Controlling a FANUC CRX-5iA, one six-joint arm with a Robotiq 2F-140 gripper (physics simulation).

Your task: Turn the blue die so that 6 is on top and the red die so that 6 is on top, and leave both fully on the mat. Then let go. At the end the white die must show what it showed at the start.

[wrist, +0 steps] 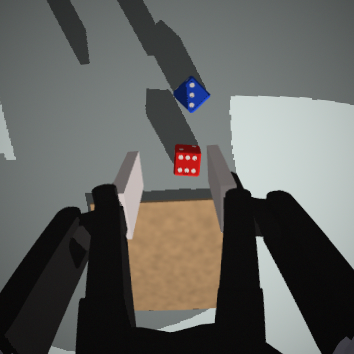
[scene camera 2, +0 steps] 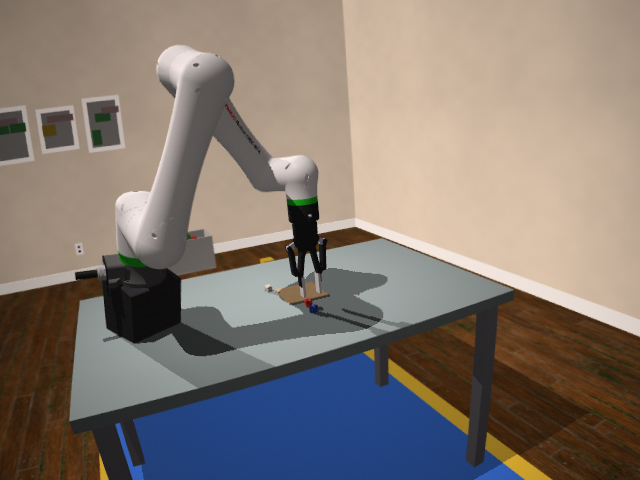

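My gripper (scene camera 2: 310, 292) (wrist: 173, 165) is partly open and empty, pointing down over the cork-brown mat (scene camera 2: 294, 296) (wrist: 175, 260). The red die (scene camera 2: 308, 302) (wrist: 188, 165) lies off the mat, just beyond its edge, with 6 on top. In the wrist view it shows between the finger lines, nearer the right finger, with the fingers not around it. The blue die (scene camera 2: 313, 308) (wrist: 191, 95) lies on the table farther from the mat, turned cornerwise, with 3 on top. The white die (scene camera 2: 268, 287) stands left of the mat in the scene view; its pips are too small to read.
The grey table (scene camera 2: 434, 289) bears the robot's black base (scene camera 2: 144, 310) at the left. Shadows of the arm and fingers fall across the tabletop around the dice. A pale bin (scene camera 2: 199, 255) stands behind the table.
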